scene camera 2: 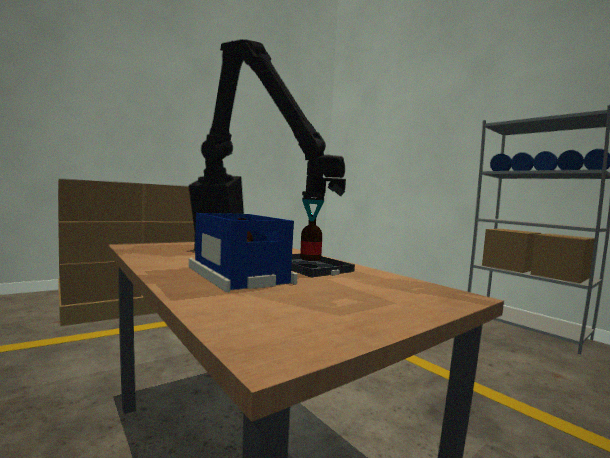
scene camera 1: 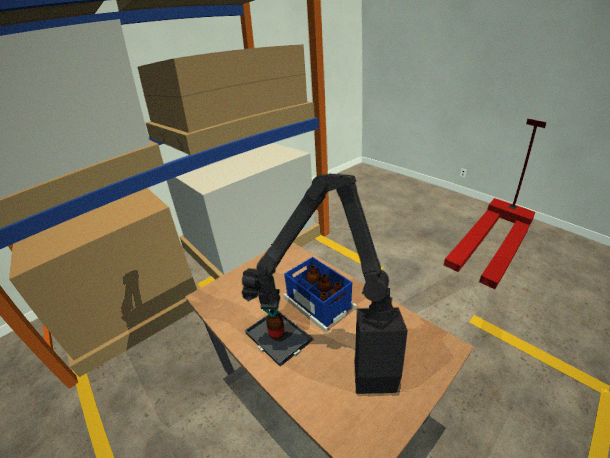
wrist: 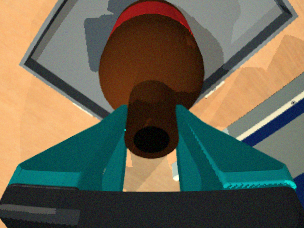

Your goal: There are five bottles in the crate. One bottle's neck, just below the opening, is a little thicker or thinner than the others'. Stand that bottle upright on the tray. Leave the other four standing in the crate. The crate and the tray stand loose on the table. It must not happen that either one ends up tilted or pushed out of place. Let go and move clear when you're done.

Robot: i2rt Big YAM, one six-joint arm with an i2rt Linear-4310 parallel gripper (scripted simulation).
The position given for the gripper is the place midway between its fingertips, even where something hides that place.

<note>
In view: the gripper (wrist: 151,114), a blue crate (scene camera 2: 221,244), a dark tray (scene camera 1: 294,336) and a bottle (scene camera 2: 311,236).
The blue crate is seen too in scene camera 1 (scene camera 1: 323,311). The dark tray also shows in scene camera 2 (scene camera 2: 323,267) and in the wrist view (wrist: 65,53).
</note>
